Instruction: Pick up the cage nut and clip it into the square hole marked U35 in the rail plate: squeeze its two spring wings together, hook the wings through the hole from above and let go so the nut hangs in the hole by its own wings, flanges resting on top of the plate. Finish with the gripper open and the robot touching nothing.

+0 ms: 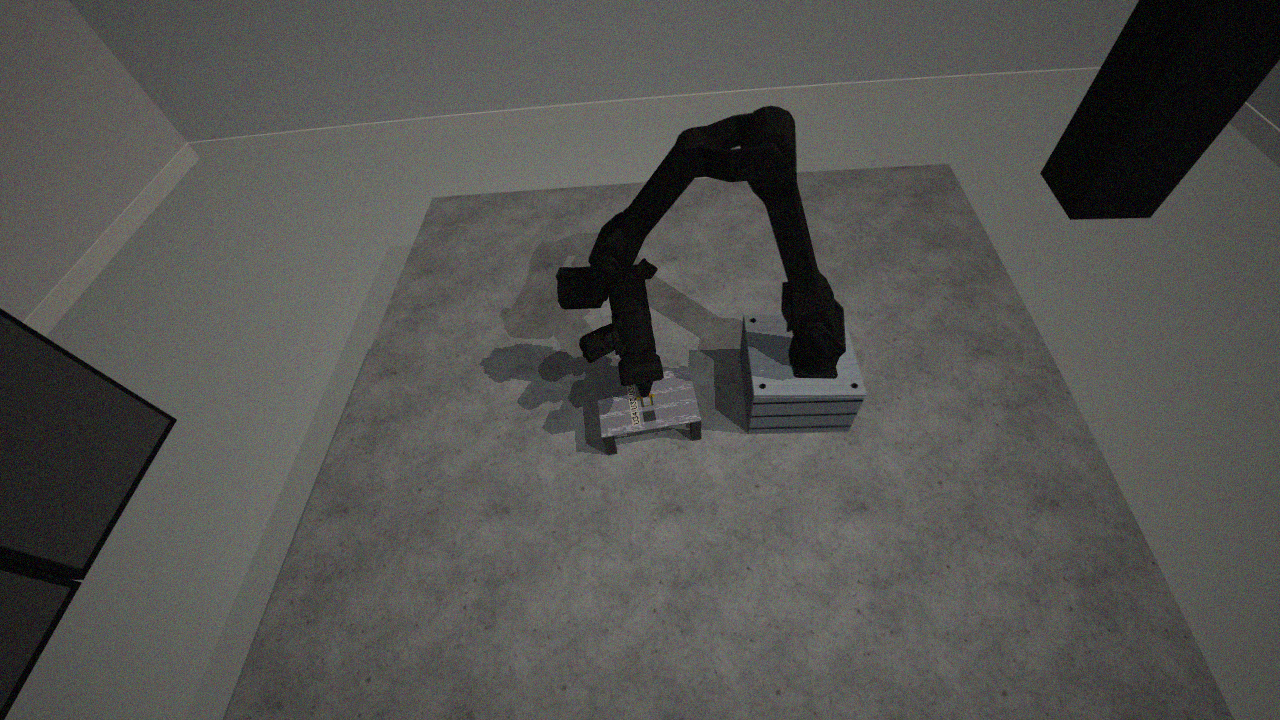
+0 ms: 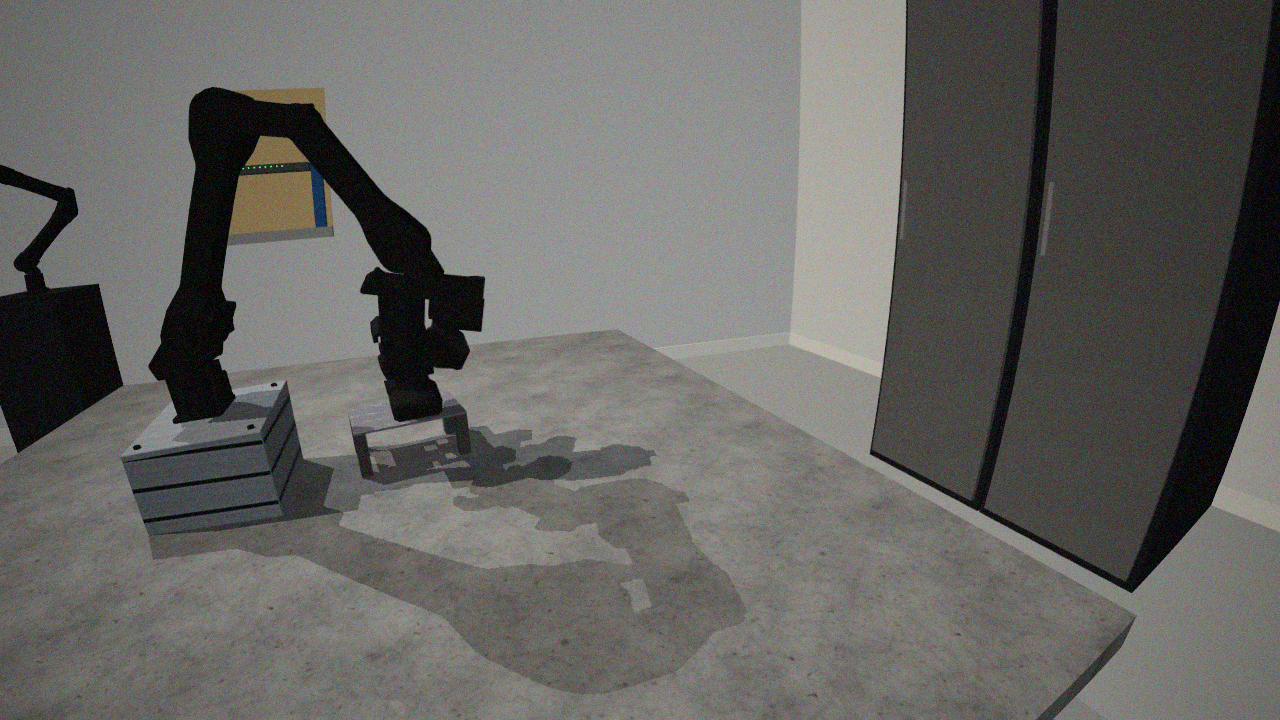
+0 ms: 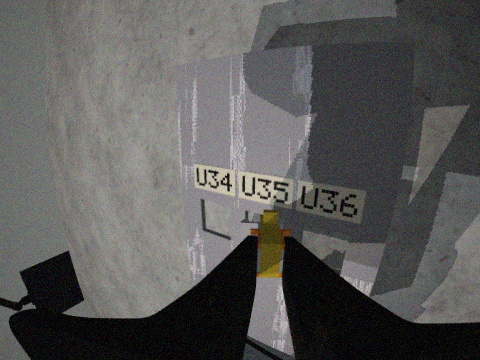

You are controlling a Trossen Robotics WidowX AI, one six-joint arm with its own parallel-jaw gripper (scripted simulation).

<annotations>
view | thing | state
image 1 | my gripper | -
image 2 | my gripper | -
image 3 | my gripper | -
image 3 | cage nut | -
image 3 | label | -
</annotations>
